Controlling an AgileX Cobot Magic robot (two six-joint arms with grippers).
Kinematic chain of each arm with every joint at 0, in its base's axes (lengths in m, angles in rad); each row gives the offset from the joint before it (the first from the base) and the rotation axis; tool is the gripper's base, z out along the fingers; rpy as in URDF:
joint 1: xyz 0 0 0.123 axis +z
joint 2: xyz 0 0 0 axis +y
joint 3: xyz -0.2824 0 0.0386 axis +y
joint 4: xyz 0.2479 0 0.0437 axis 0.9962 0 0.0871
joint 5: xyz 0 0 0 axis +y
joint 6: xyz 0.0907 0 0.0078 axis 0.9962 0 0.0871
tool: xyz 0 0 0 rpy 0 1.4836 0
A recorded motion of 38 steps. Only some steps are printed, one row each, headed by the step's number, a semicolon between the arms.
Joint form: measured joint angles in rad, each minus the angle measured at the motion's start. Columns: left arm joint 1, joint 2, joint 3, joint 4, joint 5, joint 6; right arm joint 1, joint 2, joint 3, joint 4, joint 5, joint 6.
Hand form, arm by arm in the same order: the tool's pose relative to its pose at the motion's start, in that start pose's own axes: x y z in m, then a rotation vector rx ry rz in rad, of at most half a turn. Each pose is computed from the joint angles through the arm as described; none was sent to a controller.
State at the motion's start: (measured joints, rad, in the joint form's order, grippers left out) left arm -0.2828 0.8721 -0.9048 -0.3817 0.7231 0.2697; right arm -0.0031 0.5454 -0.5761 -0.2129 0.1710 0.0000
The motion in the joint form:
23: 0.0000 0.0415 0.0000 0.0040 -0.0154 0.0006; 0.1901 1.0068 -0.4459 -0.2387 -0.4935 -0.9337
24: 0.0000 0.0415 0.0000 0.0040 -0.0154 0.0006; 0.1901 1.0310 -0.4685 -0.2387 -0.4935 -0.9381
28: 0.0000 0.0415 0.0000 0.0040 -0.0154 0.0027; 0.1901 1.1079 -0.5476 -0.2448 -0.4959 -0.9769
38: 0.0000 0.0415 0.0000 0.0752 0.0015 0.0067; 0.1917 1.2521 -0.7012 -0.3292 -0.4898 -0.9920
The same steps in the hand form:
23: -0.0007 0.0037 0.0120 -0.0075 0.0261 -0.0065; 0.0130 0.0966 0.2325 -0.3487 -0.1962 -1.1544
24: -0.0007 0.0037 0.0120 -0.0075 0.0261 -0.0065; 0.0138 0.0983 0.2390 -0.3496 -0.1959 -1.1587
28: -0.0007 0.0037 0.0120 -0.0075 0.0261 -0.0044; 0.0147 0.1037 0.2603 -0.3460 -0.2093 -1.2021
38: 0.0019 0.0074 0.0118 -0.0471 0.0553 0.0538; 0.0205 0.1166 0.2989 -0.3617 -0.2404 -1.2958

